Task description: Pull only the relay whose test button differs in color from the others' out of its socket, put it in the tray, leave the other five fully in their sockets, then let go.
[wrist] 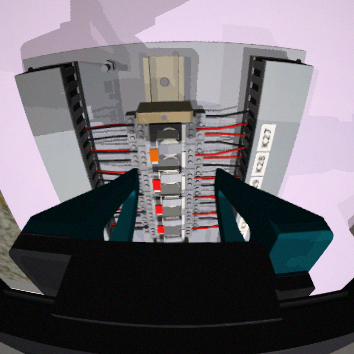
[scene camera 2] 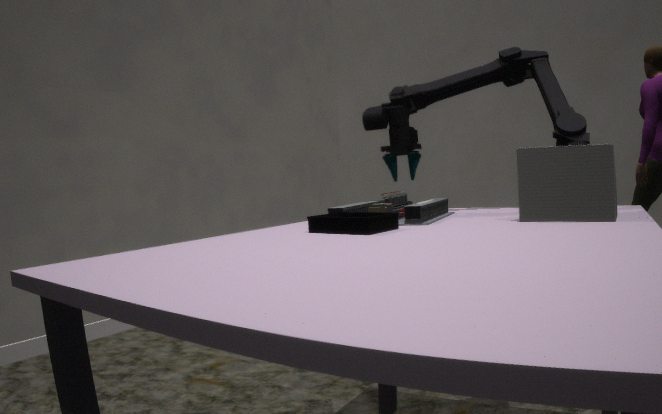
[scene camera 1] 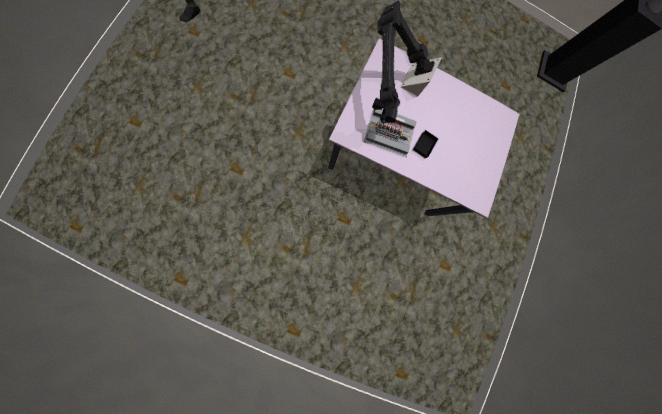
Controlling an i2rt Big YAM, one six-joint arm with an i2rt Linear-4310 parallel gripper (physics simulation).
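Places are measured from the arm's base along level axes (x ahead, y left, z up), in millimetres.
Where they show: gripper, fingertip midpoint: [wrist: 176,176] [scene camera 2: 404,180] [scene camera 1: 383,119]; arm's base, link origin: [scene camera 2: 577,174] [scene camera 1: 424,69].
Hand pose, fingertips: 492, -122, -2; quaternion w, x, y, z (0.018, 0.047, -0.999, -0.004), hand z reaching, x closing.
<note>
Each offset is from my fingertips to the top centre of the thing, as dx, dy, dz. "pt": to the spot under its first point. Level surfaces: height alone.
In the wrist view the orange-button relay @(+7, +2, -29) [wrist: 168,154] sits in the row at the end by the tan end block. Three red buttons show on the red-button relays @(+1, +57, -29) [wrist: 171,189] below it; the rest of the row is hidden behind the gripper. My gripper [scene camera 2: 404,180] [wrist: 176,176] is partly open and empty, pointing down above the relay row @(pt -5, +75, -39) [scene camera 2: 395,196] [scene camera 1: 392,132], with a visible gap to the relay tops. The black tray @(-28, +348, -63) [scene camera 1: 432,145] [scene camera 2: 352,224] stands beside the relay panel; no relay is seen in it.
Grey wire ducts @(-99, +76, -55) [wrist: 282,95] [scene camera 2: 426,210] flank the relay row, with red and black wires running to the sockets. The tan end block @(+9, -16, -58) [wrist: 165,113] closes the row. The arm's box-shaped base [scene camera 2: 566,182] stands on the pale table @(dz -98) [scene camera 1: 465,145]. A person [scene camera 2: 651,107] stands beyond it.
</note>
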